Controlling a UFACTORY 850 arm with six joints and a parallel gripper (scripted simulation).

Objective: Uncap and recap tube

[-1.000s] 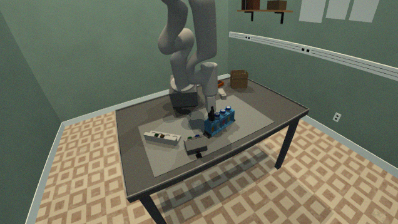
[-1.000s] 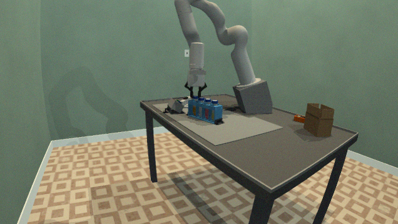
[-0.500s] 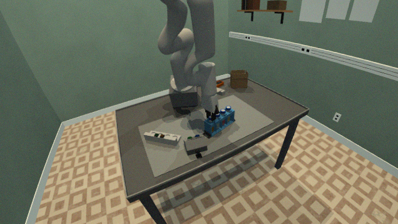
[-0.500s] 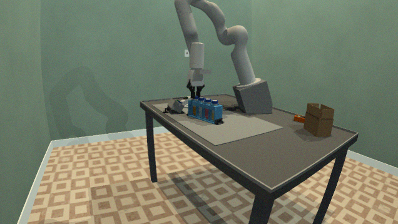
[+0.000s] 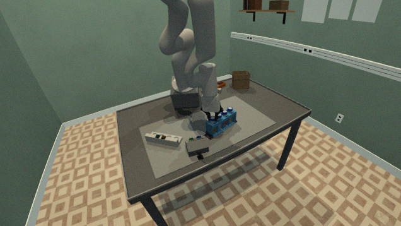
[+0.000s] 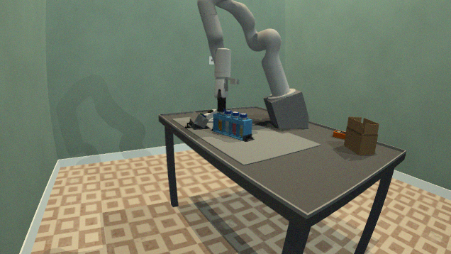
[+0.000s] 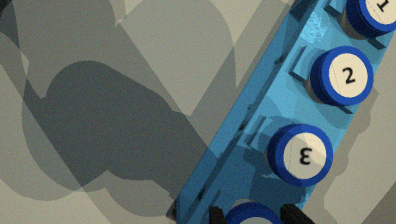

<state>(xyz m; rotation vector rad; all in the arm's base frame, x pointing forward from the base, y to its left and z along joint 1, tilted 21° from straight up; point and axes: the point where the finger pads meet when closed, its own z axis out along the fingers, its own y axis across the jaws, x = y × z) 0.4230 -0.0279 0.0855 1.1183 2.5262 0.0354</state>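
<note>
Right now the blue cap marked 4 is 10 mm below my hand. The rest, counted from my hand: blue key: 30 mm ahead, 120 mm to the right, 60 mm below; green key: 20 mm ahead, 170 mm to the right, 60 mm below; grey key housing: 50 mm ahead, 150 mm to the right, 80 mm below.
</note>
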